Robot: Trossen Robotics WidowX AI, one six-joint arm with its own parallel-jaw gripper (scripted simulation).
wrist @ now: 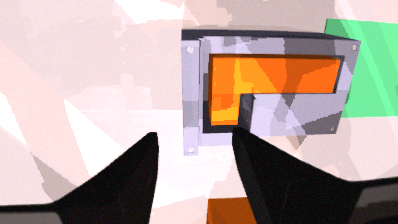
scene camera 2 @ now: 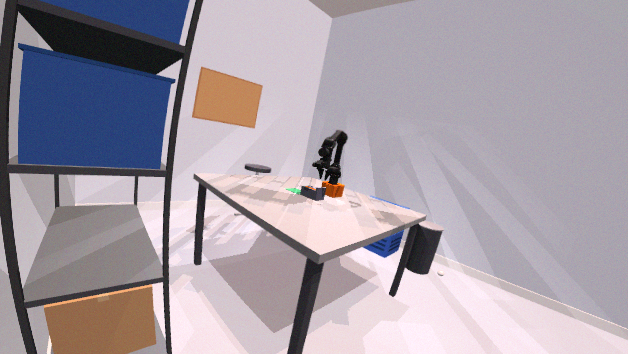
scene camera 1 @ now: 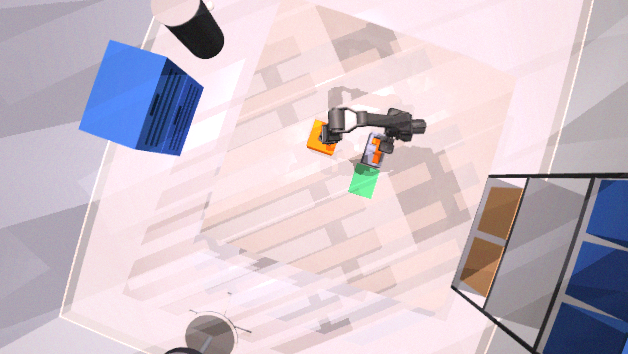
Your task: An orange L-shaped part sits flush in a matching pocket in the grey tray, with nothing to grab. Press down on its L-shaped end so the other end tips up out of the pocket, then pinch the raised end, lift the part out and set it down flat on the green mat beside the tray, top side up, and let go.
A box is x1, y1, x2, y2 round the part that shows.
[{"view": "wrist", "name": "my gripper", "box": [0, 127, 397, 223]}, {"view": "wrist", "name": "orange L-shaped part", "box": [208, 53, 339, 124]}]
